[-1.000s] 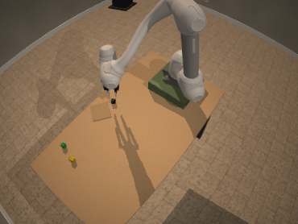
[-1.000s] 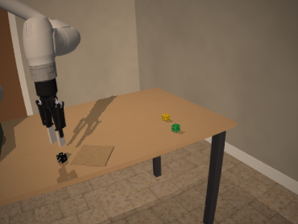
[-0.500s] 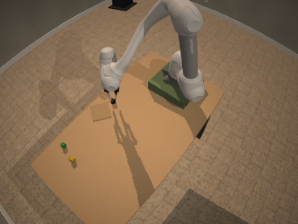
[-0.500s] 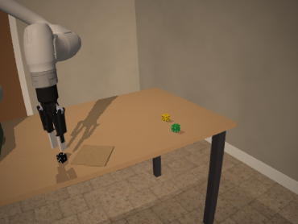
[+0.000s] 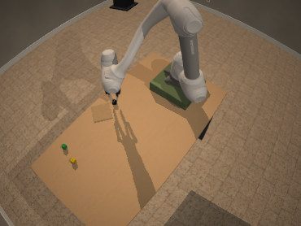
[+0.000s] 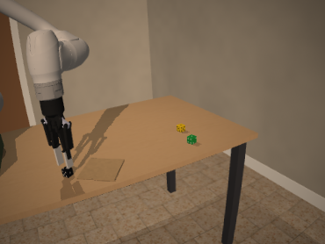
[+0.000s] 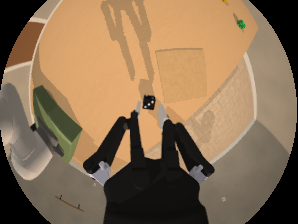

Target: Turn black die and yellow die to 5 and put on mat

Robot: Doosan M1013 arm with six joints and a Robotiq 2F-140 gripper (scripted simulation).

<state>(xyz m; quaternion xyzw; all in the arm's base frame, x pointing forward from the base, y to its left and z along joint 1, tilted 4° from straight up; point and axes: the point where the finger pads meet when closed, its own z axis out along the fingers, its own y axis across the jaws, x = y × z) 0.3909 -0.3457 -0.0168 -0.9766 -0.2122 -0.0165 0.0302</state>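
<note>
The black die lies 6 cm below my hand. Also, from my hand: mat: 12 cm ahead, 7 cm below, 4 cm to the right; green die: 50 cm ahead, 12 cm to the right, 6 cm below; yellow die: 55 cm ahead, 6 cm below.
</note>
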